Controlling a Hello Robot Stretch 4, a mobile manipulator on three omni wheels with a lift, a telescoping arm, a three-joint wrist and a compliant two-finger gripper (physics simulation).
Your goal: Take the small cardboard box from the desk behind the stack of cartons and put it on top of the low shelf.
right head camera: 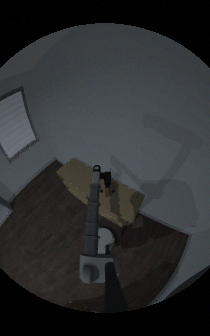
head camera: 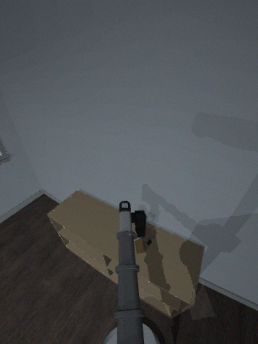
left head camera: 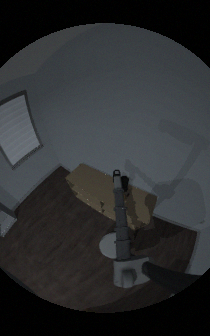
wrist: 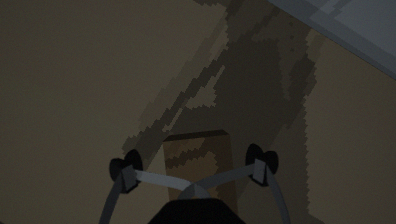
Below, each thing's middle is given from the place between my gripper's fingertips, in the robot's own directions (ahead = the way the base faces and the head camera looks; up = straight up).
Scene:
I see my gripper 1 cm past the small cardboard box (wrist: 192, 156), 1 cm to the left of it and 2 cm below it.

